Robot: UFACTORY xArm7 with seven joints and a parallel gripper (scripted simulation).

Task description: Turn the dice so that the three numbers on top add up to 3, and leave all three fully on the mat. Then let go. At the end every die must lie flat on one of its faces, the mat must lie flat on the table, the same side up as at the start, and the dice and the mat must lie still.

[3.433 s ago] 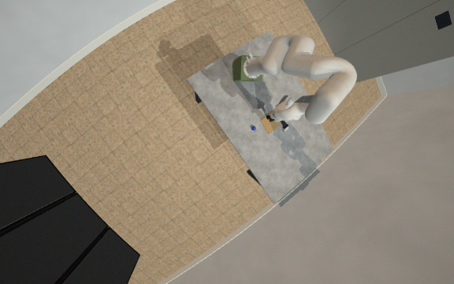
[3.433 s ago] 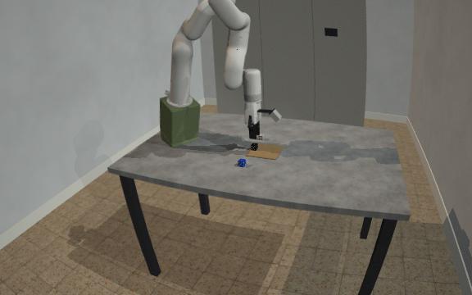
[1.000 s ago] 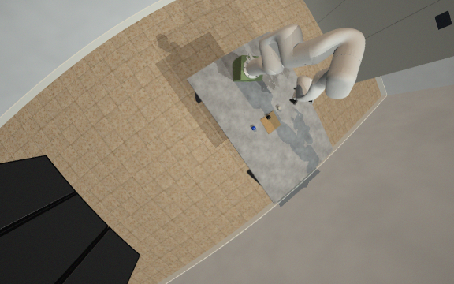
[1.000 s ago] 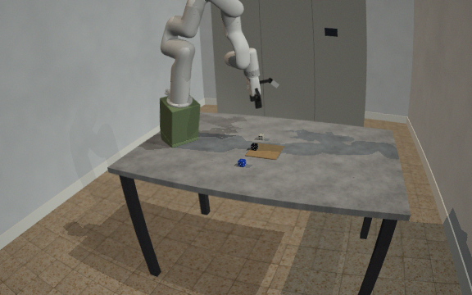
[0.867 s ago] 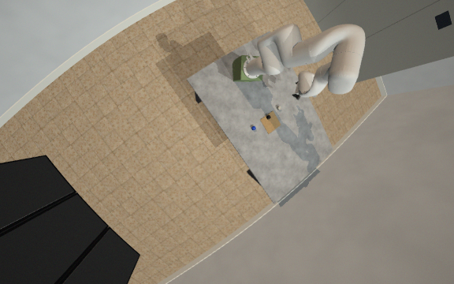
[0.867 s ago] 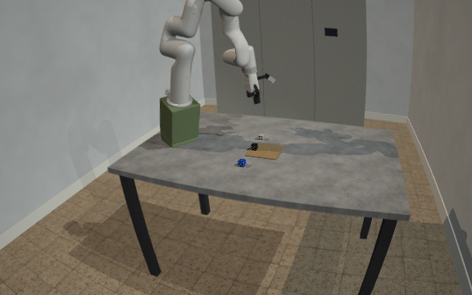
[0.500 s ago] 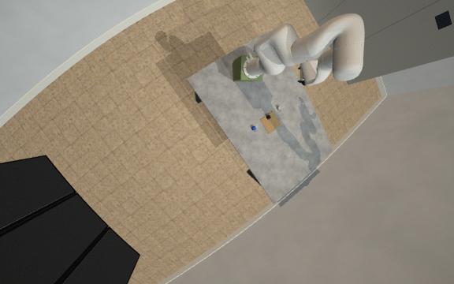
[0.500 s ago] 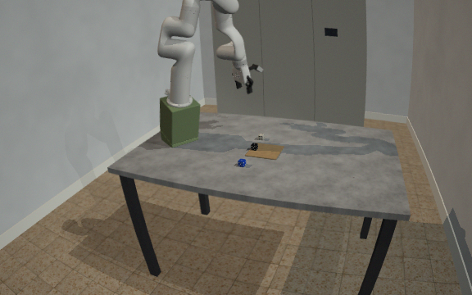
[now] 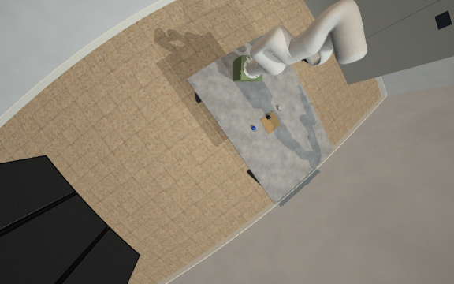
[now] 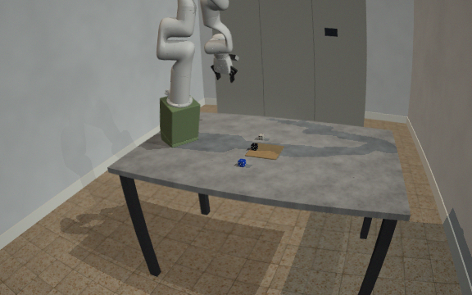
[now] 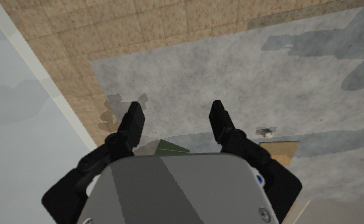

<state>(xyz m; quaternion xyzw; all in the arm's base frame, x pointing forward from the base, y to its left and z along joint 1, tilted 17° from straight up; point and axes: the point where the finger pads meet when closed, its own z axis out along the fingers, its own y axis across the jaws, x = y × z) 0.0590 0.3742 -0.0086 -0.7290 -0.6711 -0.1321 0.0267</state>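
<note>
Right now my hand is 300 mm short of the blue die, 510 mm to the left of it and 230 mm above it. Round my hand: tan mat (340 mm ahead, 350 mm to the right, 240 mm below); then white die (280 mm ahead, 230 mm to the right, 230 mm below); then black die (290 mm ahead, 350 mm to the right, 230 mm below).
</note>
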